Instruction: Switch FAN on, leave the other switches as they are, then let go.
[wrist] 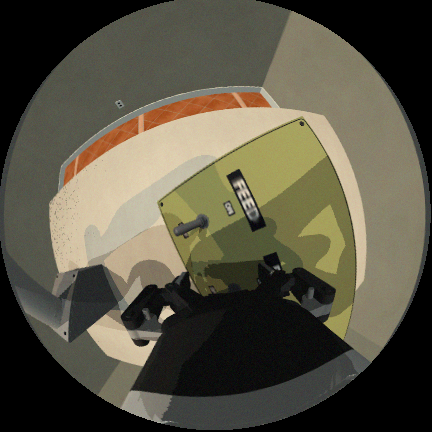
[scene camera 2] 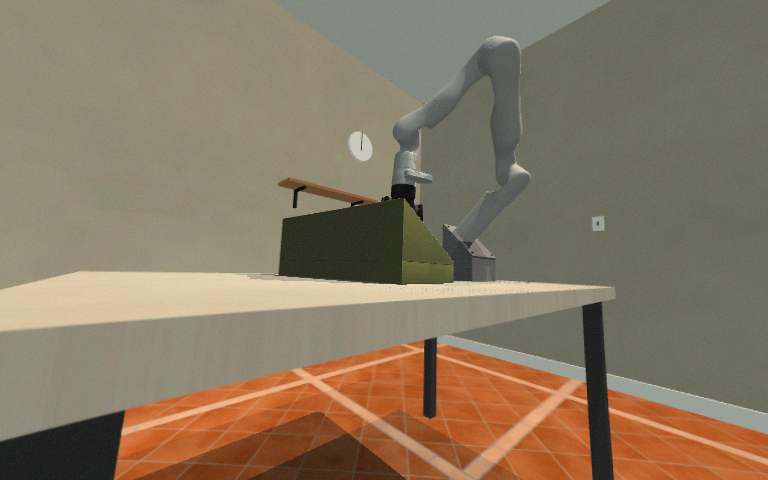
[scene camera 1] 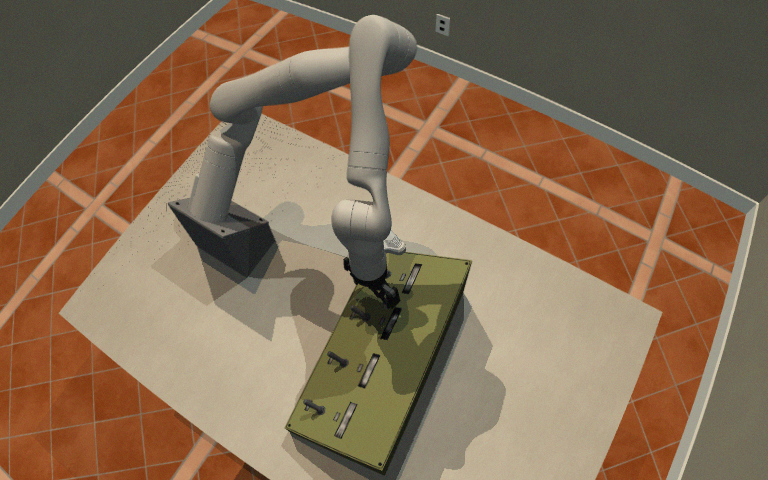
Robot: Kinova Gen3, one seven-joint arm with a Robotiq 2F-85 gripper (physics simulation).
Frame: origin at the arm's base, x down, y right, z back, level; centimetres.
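Seen in the pictures: gripper, fingertip midpoint: [wrist: 223, 275] [scene camera 1: 373, 293]; arm's base, link origin: [scene camera 2: 464, 235] [scene camera 1: 208, 214].
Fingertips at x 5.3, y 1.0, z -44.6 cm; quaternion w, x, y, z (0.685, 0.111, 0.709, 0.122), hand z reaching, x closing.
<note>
Pixels of each thing's top centre, then the offset from my fingertips to it. "*": a spot on its surface instead. Level surfaces: height alone.
- FAN lever, top centre: [scene camera 1: 358, 309] dx +0.6, dy +4.7, dz +1.6 cm
- FEED lever, top centre: [wrist: 186, 226] dx +0.6, dy -7.3, dz +1.6 cm
- plate, surface spot: [wrist: 228, 208] * dx +2.1, dy -7.2, dz -4.3 cm
- FEED label, top centre: [wrist: 247, 198] [scene camera 1: 412, 277] dx +0.4, dy -7.3, dz -6.6 cm
- table, surface height: dx +13.8 cm
The green sloped switch box [scene camera 1: 436, 294] [scene camera 2: 339, 243] [wrist: 285, 145] stands on the table. My gripper [scene camera 1: 378, 297] [scene camera 2: 403, 195] [wrist: 223, 275] is open and empty, with its fingers spread above the FAN switch. The FAN lever [scene camera 1: 359, 313] is in shadow and seems to lean away from its label [scene camera 1: 391, 323] [wrist: 272, 262], like the two levers nearer the front; its exact position is hard to tell. In the wrist view the gripper largely hides it. The FEED lever [wrist: 191, 225] leans away from its ON plate [wrist: 228, 208] and the FEED label [wrist: 246, 200].
Two more levers [scene camera 1: 337, 358] [scene camera 1: 314, 406] with labels stand further along the box, beyond the FAN switch. The arm's base [scene camera 1: 226, 237] [scene camera 2: 472, 260] [wrist: 90, 295] is on the table [scene camera 1: 566, 350] [scene camera 2: 169, 305]. A wooden shelf [scene camera 2: 325, 189] hangs on the wall.
</note>
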